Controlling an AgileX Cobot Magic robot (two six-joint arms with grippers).
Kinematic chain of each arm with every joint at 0, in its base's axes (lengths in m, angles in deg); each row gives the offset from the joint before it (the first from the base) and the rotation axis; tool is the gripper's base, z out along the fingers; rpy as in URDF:
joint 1: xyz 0 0 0.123 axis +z
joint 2: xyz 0 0 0 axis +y
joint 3: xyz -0.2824 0 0.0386 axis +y
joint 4: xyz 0.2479 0 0.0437 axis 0.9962 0 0.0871
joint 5: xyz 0 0 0 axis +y
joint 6: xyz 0.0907 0 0.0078 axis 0.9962 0 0.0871
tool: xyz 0 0 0 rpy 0 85 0
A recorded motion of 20 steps. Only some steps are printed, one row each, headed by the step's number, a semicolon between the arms.
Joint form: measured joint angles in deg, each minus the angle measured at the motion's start. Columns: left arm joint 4, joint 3, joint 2, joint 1, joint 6, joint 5; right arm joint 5, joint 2, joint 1, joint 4, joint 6, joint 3.
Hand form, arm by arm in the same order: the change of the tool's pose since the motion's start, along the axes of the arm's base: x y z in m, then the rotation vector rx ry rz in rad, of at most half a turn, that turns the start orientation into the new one. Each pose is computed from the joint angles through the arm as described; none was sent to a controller.
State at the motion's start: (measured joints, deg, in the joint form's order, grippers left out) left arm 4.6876 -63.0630 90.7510 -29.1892 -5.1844 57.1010; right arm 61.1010 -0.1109 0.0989 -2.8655 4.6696 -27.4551
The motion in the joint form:
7: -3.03 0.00 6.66 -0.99 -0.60 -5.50; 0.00 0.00 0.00 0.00 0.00 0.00
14: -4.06 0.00 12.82 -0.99 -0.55 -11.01; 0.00 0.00 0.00 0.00 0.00 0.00
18: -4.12 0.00 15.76 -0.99 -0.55 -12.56; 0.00 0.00 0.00 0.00 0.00 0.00
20: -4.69 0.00 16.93 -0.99 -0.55 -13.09; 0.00 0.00 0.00 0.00 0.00 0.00
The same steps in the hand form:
7: 0.0127 -0.0182 -0.0346 -0.0349 0.0428 0.0114; 0.0000 0.0000 0.0000 0.0000 0.0000 0.0000
14: 0.0255 -0.0272 -0.0684 -0.0432 0.0606 0.0187; 0.0000 0.0000 0.0000 0.0000 0.0000 0.0000
18: 0.0293 -0.0295 -0.0853 -0.0316 0.0820 0.0199; 0.0000 0.0000 0.0000 0.0000 0.0000 0.0000
20: 0.0302 -0.0308 -0.0922 -0.0329 0.0954 0.0263; 0.0000 0.0000 0.0000 0.0000 0.0000 0.0000

